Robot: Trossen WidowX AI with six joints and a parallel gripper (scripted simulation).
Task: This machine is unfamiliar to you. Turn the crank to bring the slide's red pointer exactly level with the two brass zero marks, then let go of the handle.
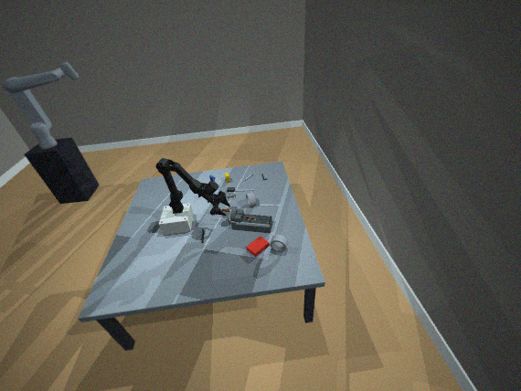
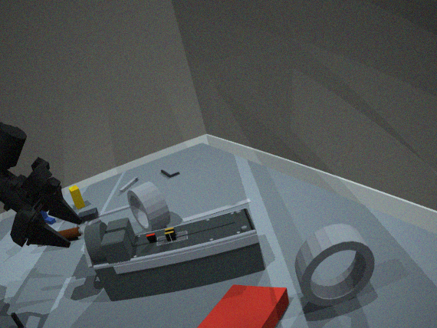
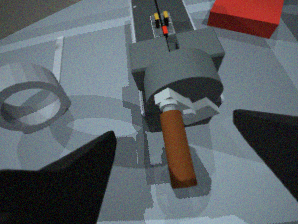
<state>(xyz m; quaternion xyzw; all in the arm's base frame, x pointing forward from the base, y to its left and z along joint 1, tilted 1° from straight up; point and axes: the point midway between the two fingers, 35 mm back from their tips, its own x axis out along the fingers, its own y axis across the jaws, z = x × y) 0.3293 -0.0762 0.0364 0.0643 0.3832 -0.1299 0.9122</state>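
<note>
Right now my gripper tip is 1 cm past the brown handle. Round my gripper tip: yellow block 3 cm behind, 54 cm to the left, 8 cm below; then blue clamp 14 cm behind, 48 cm to the left, 6 cm below; then red pointer 13 cm ahead, 5 cm to the right, 3 cm below.
</note>
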